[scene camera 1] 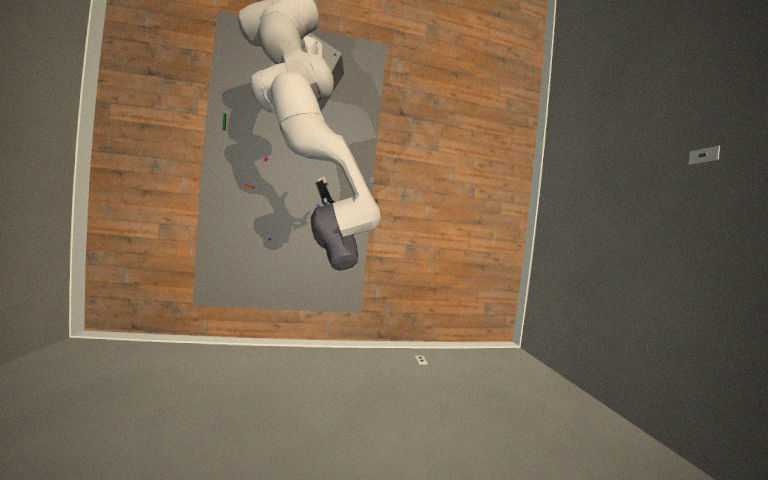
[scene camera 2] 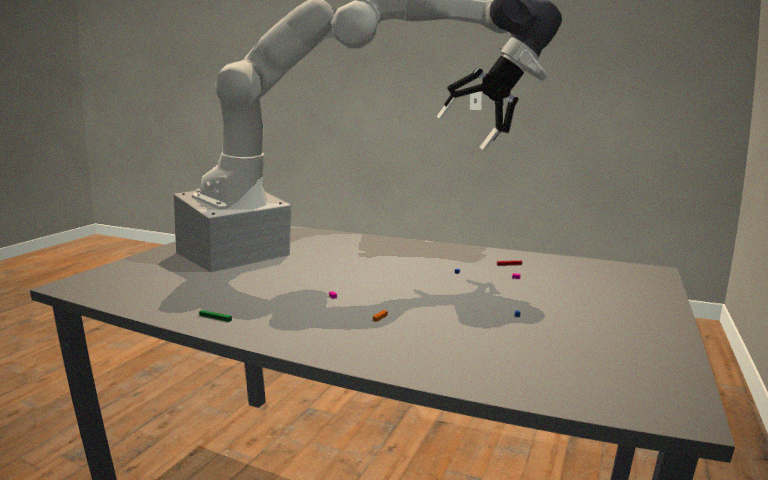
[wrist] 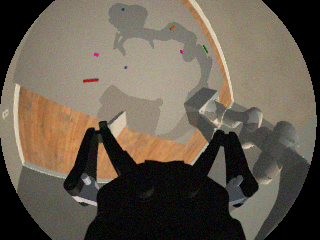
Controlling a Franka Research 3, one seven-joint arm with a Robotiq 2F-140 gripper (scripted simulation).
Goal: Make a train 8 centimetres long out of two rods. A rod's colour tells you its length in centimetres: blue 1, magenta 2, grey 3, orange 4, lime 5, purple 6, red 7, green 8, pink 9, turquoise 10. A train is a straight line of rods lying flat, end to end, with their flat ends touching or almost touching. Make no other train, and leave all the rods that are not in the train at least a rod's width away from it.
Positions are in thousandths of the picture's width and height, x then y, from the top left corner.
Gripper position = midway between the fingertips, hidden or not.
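Note:
There is my gripper (scene camera 2: 601,278). The wrist view shows me the gripper (wrist: 508,494) as well.

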